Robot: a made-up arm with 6 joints.
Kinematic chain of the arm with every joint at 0, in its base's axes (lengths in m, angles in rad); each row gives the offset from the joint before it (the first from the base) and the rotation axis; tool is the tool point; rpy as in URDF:
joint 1: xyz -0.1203 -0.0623 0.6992 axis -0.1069 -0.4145 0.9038
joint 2: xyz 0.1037 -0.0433 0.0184 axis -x
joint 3: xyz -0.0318 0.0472 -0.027 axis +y
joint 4: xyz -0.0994 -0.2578 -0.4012 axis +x
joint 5: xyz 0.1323 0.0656 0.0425 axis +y
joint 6: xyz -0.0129 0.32 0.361 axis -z
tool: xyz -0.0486 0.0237 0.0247 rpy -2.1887 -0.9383 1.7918
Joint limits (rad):
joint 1: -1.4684..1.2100
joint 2: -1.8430..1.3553
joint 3: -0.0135..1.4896
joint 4: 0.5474..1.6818
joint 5: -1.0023..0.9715
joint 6: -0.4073..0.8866
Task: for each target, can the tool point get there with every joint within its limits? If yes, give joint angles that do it. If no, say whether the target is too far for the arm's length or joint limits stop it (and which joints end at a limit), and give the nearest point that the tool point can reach.
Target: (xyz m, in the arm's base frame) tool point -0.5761 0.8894 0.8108
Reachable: no: joint limits stop it (at a limit: joint 1, joint 2, joint 5, joint 6) | nearest point -0.2411 0.3248 0.6886 | short by 0.668 m
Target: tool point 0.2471 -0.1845 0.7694
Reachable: yes | joints 0.5503 -0.4502 0.7056 0.8288 0.2427 0.5475
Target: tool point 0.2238 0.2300 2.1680
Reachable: no: too far | nearest point 0.0368 0.0086 1.4103 | short by 0.811 m
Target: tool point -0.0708 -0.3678 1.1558
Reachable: yes | joints -0.8183 0.8952 1.0884 1.3619 -0.4615 0.6144
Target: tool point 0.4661 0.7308 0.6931
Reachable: no: joint limits stop it (at a limit: joint 1, joint 5, joint 6) | nearest point 0.2695 0.3083 0.5701 | short by 0.482 m
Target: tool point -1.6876 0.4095 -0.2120
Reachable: no: too far | nearest point -0.7184 0.0453 0.3432 | short by 1.175 m
